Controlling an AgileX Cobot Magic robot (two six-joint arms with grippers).
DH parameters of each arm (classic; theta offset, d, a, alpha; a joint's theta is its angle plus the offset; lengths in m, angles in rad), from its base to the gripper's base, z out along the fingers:
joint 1: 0 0.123 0 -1.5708
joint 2: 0.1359 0 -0.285 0
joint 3: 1.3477 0 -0.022 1.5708
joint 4: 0 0.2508 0 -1.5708
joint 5: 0 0 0.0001 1.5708
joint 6: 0 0.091 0 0
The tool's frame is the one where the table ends.
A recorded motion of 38 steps. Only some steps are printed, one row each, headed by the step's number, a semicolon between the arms.
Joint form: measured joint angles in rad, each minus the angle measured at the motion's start. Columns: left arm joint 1, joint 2, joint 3, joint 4, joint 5, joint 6; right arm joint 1, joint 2, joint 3, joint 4, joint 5, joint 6.
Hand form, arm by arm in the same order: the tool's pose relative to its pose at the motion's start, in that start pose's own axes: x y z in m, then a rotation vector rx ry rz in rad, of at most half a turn. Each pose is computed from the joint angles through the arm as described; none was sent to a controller.
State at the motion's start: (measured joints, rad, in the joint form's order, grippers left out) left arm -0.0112 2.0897 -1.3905 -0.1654 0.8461 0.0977; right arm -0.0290 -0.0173 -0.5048 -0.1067 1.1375 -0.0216
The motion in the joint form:
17: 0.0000 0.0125 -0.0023 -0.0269 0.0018 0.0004; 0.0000 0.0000 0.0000 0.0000 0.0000 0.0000
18: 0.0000 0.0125 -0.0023 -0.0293 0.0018 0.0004; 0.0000 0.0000 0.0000 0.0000 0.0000 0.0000
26: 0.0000 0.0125 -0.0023 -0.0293 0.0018 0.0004; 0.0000 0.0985 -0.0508 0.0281 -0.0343 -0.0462
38: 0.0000 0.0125 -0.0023 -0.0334 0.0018 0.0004; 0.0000 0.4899 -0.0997 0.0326 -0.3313 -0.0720
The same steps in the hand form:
17: -0.0001 -0.0013 0.0045 0.0200 0.0099 -0.0188; 0.0000 0.0000 0.0000 0.0000 0.0000 0.0000
18: -0.0001 -0.0014 0.0045 0.0218 0.0098 -0.0204; 0.0000 0.0000 0.0000 0.0000 0.0000 0.0000
26: -0.0001 -0.0014 0.0045 0.0218 0.0098 -0.0204; -0.0207 0.0012 0.0013 -0.0278 0.0120 -0.0379
38: -0.0002 -0.0017 0.0045 0.0248 0.0094 -0.0231; -0.0810 0.0045 0.0607 -0.0494 0.0546 -0.0829

